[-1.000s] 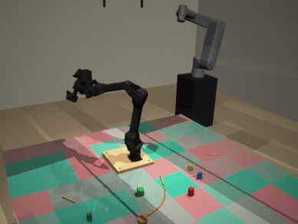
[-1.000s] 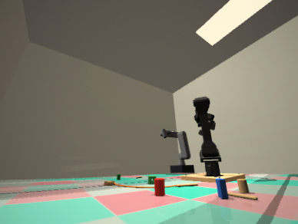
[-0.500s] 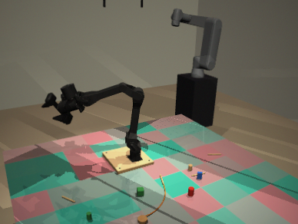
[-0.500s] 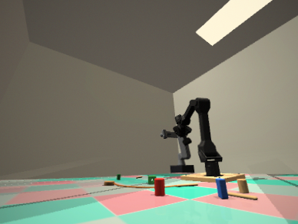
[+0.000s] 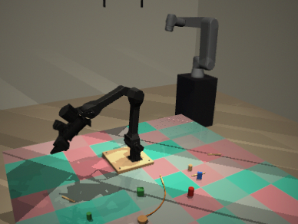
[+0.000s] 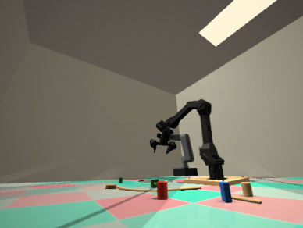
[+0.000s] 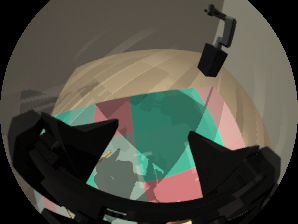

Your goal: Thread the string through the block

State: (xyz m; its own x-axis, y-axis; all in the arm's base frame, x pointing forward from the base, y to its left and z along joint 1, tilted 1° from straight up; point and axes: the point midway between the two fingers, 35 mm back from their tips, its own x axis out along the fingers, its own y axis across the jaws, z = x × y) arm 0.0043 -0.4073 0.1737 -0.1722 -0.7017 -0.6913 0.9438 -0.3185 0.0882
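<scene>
My gripper tip is now 32 cm to the right of the green block, 27 cm short of it and 16 cm above it. The rest, counted from my gripper tip: green cylinder: 32 cm ahead, 16 cm below, 6 cm to the left; then round wooden button: 42 cm ahead, 25 cm to the left, 17 cm below; then thin wooden stick: 46 cm to the left, 23 cm ahead, 17 cm below.
</scene>
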